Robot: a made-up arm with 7 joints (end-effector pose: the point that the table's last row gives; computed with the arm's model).
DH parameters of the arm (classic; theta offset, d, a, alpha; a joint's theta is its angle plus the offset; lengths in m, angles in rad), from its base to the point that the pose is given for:
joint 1: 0 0.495 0 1.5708
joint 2: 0 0.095 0 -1.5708
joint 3: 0 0.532 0.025 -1.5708
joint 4: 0 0.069 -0.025 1.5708
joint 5: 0 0.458 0 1.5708
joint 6: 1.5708 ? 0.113 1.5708
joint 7: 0 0.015 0 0
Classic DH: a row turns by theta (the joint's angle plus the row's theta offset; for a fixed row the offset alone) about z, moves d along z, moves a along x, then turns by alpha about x.
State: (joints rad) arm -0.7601 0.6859 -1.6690 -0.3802 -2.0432 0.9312 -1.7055
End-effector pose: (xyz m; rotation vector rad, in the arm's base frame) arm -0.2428 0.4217 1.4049 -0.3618 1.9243 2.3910
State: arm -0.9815 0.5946 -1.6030 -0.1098 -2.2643 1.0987 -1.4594
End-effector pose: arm -0.2450 0.3287 1.4812 -0.2621 1.4603 2.6265
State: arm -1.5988 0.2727 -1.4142 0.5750 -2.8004 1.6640 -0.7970
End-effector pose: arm -0.3734 0.0046 1.4261 -0.9456 0.0600 2.7698
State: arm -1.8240 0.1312 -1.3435 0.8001 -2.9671 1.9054 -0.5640
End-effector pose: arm -0.4536 -0.0599 1.3122 -1.5009 -0.1957 2.4472
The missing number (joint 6, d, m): 0.109
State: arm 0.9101 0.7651 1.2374 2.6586 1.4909 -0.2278 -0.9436
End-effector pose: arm -0.1157 0.0737 0.4709 -1.0273 -2.2543 1.2076
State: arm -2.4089 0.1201 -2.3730 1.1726 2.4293 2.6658 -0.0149
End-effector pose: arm -0.0936 0.5211 1.0509 -1.4988 1.5404 0.0341
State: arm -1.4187 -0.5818 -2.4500 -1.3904 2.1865 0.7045 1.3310
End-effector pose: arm 0.2767 -0.7338 0.8634 1.7075 -2.0553 0.7757
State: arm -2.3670 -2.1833 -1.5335 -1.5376 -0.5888 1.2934 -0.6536
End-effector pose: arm 0.0602 -0.4866 0.2636 1.3469 0.8033 -0.1401
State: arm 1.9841 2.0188 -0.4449 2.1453 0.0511 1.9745 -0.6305
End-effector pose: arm 0.5191 -0.3585 0.6699 -0.3892 0.4290 -1.5594
